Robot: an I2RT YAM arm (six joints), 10 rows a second.
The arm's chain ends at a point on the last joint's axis. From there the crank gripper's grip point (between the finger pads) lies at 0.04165 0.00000 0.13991 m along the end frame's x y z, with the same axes.
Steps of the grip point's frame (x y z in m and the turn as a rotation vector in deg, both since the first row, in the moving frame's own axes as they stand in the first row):
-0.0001 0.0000 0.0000 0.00 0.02 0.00
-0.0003 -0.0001 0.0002 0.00 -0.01 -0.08
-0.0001 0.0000 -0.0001 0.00 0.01 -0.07
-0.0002 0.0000 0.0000 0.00 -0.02 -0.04
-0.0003 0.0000 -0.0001 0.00 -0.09 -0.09
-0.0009 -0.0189 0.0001 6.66 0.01 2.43
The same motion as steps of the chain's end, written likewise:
-0.0001 0.0000 0.0000 0.00 0.02 0.00
-0.0003 0.0000 0.0002 0.00 -0.01 -0.08
-0.0001 0.0001 -0.0001 0.00 0.01 -0.07
-0.0002 0.0000 0.0000 0.00 -0.02 -0.04
-0.0001 0.0001 -0.0002 0.00 -0.09 -0.09
-0.0012 -0.0044 0.0009 6.66 0.01 2.43

